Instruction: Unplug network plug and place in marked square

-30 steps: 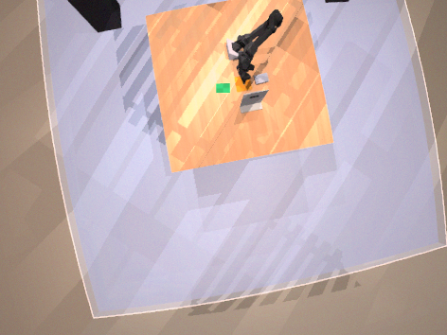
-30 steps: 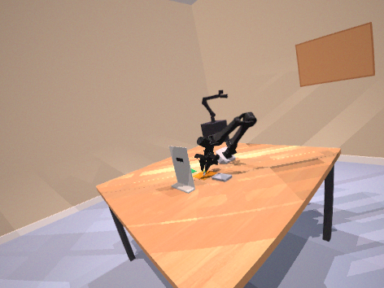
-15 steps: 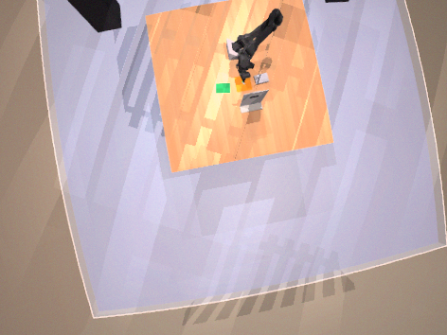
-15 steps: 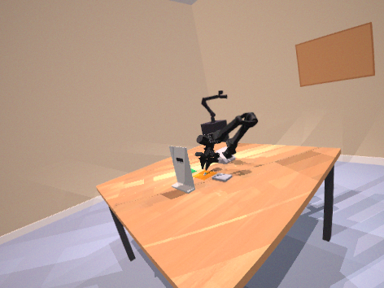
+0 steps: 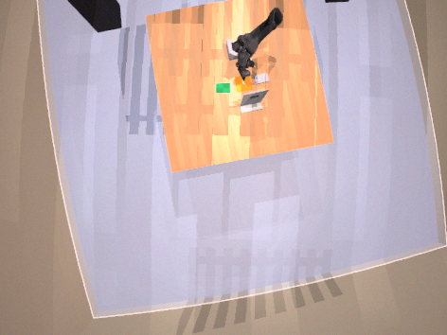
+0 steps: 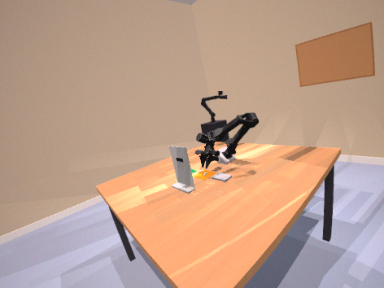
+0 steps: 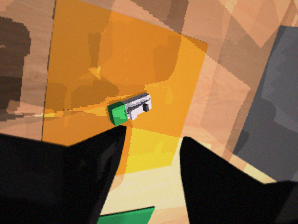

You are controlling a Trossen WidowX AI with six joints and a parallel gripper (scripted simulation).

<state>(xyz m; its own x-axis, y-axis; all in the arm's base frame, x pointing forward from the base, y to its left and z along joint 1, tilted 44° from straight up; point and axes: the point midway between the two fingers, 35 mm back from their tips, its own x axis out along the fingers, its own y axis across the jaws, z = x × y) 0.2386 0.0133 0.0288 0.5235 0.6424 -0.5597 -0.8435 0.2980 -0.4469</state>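
My gripper tip is now 10 mm short of the network plug and 40 mm above it. The rest, counted from my gripper tip: orange square (10 mm ahead, 40 mm below); then green patch (30 mm ahead, 160 mm to the right, 40 mm below); then flat grey plate (10 mm behind, 150 mm to the left, 40 mm below).
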